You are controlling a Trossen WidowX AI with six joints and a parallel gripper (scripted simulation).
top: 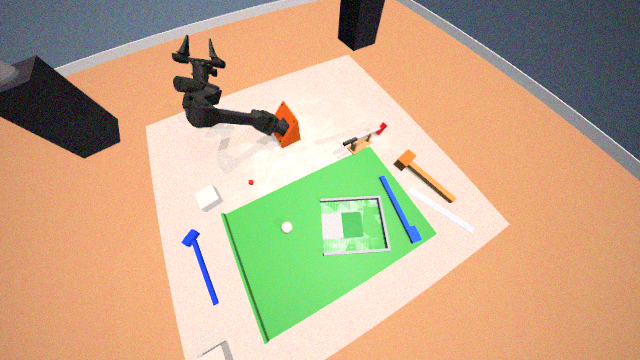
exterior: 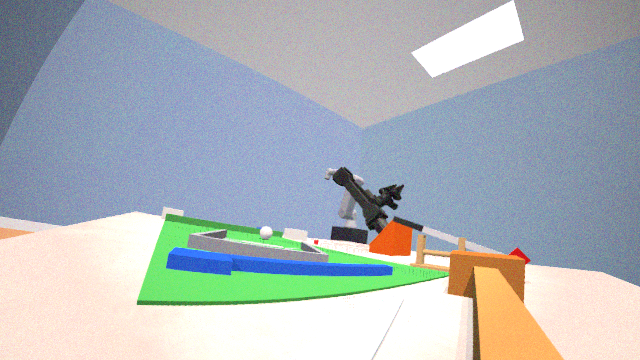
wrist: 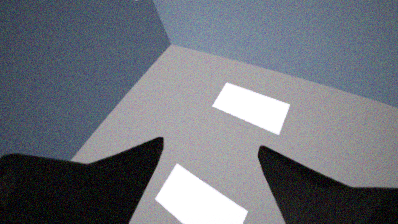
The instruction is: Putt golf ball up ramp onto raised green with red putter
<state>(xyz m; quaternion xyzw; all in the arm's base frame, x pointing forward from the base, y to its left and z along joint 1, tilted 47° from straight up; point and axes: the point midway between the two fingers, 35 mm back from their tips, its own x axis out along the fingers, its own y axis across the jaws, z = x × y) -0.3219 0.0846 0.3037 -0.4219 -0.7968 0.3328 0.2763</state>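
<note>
Right now the blue putter is 70 cm ahead of my gripper tip, 39 cm to the right of it and 35 cm below it. From my gripper tip the other things lie so: red putter: 57 cm ahead, 46 cm to the left, 30 cm below; small red cube: 49 cm ahead, 36 cm below, 10 cm to the right; wooden stand: 58 cm ahead, 43 cm to the left, 33 cm below.
</note>
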